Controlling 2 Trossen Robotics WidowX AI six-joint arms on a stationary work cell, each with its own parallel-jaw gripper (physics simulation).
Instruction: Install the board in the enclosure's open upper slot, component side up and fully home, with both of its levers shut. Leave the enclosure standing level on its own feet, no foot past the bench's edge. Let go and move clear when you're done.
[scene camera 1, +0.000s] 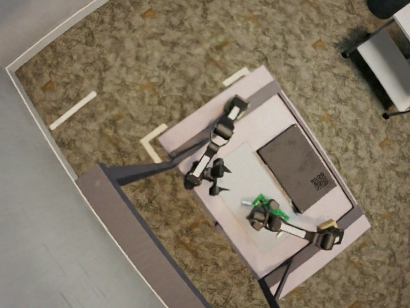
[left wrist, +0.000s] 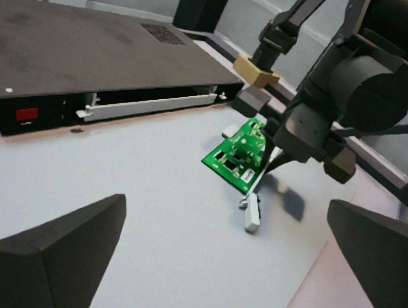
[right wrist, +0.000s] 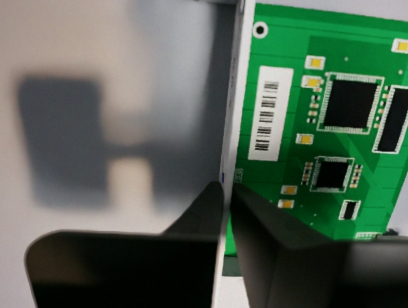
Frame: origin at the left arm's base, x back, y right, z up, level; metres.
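Seen in the pictures: left gripper, between the fingertips: (scene camera 1: 230, 181) (left wrist: 228, 206); right gripper, between the fingertips: (left wrist: 262, 171) (right wrist: 224, 191); left arm's base, origin of its link: (scene camera 1: 237, 105); right arm's base, origin of its link: (scene camera 1: 330, 231) (left wrist: 260, 65).
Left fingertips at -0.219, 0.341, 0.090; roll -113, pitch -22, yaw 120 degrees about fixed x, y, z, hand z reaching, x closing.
Pixels of each thing's top centre, then the offset from my left fingertips to it, as dx, dy, dz. "pt": a spot on its surface instead. Level surfaces: height alone.
- green board, a spot on its surface: (right wrist: 300, 165) pt -0.259, -0.013, -0.143
- white lever, centre of its top: (left wrist: 255, 214) (scene camera 1: 244, 202) -0.161, +0.037, -0.129
- dark enclosure, centre of its top: (left wrist: 126, 44) (scene camera 1: 298, 169) -0.273, -0.297, -0.100
- white panel, a spot on its surface: (left wrist: 150, 106) pt -0.212, -0.176, -0.132
- pale mat, height of its surface: dz -0.148
- tan block, centre of its top: (left wrist: 260, 65) (scene camera 1: 330, 231) -0.676, -0.154, -0.106
The green board (scene camera 1: 260, 200) (left wrist: 227, 160) (right wrist: 300, 165) lies component side up over the pale mat. One white lever (scene camera 1: 246, 203) (left wrist: 252, 212) sticks out from its faceplate (right wrist: 236, 115); the far end is hidden behind the right gripper in the left wrist view. My right gripper (left wrist: 262, 171) (right wrist: 224, 191) is shut on the faceplate edge. The dark enclosure (scene camera 1: 295, 165) (left wrist: 110, 55) lies flat, its front showing a dark open upper slot (left wrist: 145, 95) above a white panel (left wrist: 150, 106). My left gripper (scene camera 1: 228, 180) (left wrist: 228, 206) is open and empty, away from the board.
The pale mat (scene camera 1: 240, 172) (left wrist: 150, 210) lies in front of the enclosure. A tan block (scene camera 1: 327, 224) (left wrist: 254, 72) stands near the right arm's base. Dark frame beams (scene camera 1: 145, 172) border the bench, and the left arm stands at the bench's opposite end.
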